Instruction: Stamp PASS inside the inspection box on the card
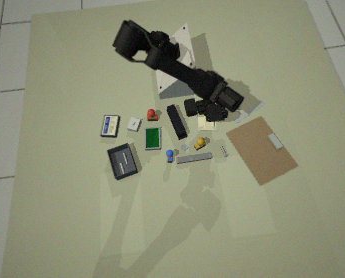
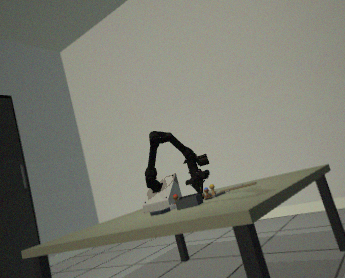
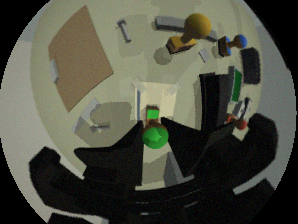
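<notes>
Now: gripper tip 10 mm above the green-knobbed stamp. Also, from my gripper tip: yellow stamp (120 mm ahead, 50 mm to the right, 10 mm below); then cream card (30 mm below, 10 mm to the right); then black bar (130 mm to the right, 10 mm below, 10 mm ahead).
</notes>
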